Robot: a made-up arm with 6 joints.
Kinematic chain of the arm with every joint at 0, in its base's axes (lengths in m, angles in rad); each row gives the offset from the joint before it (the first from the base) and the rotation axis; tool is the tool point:
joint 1: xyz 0 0 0.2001 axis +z
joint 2: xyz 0 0.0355 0 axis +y
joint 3: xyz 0 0 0.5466 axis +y
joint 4: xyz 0 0 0.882 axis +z
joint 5: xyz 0 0 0 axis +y
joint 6: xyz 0 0 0.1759 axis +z
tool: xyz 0 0 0
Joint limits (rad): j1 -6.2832..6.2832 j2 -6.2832..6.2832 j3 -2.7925..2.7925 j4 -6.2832..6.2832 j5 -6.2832..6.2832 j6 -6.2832..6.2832
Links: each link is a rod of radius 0.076 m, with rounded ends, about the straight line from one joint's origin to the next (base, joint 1, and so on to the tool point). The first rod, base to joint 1, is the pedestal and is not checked.
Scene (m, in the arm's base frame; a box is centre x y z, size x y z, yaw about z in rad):
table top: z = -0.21
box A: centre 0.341 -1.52 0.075 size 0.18 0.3 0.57 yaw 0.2
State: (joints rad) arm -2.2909 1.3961 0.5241 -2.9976 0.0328 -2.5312
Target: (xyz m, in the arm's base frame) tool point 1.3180 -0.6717 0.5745
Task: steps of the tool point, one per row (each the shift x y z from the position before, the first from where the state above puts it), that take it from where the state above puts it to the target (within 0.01 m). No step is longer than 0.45 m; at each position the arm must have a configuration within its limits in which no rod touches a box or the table.
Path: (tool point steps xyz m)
1: 0.3326 -0.2303 0.1791
2: 0.3895 -0.1164 0.1792
3: 0.4045 0.0103 0.1772
4: 0.3749 0.1337 0.1723
5: 0.3229 0.1650 -0.0240
6: 0.2732 0.2405 -0.0238
7: 0.2060 0.3017 -0.0238

